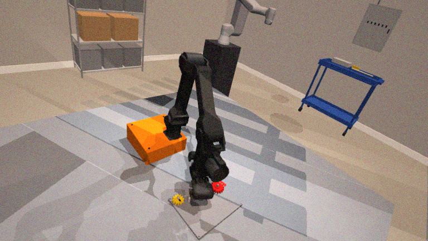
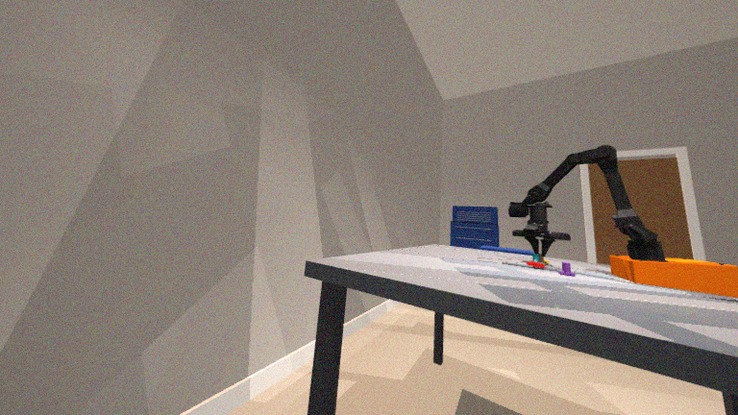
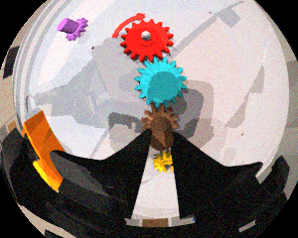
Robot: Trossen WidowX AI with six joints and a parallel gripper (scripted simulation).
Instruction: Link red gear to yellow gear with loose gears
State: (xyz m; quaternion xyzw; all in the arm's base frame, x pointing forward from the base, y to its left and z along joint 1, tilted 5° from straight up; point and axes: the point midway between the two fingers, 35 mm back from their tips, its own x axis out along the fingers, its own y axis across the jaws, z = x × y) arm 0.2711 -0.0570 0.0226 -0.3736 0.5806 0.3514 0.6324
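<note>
The brown gear lies 1 cm below my gripper tip. Also, from my gripper tip: teal gear: 4 cm to the left, 2 cm ahead, 1 cm below; then yellow gear: 7 cm to the right, 2 cm below, 1 cm behind; then red gear: 9 cm to the left, 2 cm below, 2 cm ahead.
</note>
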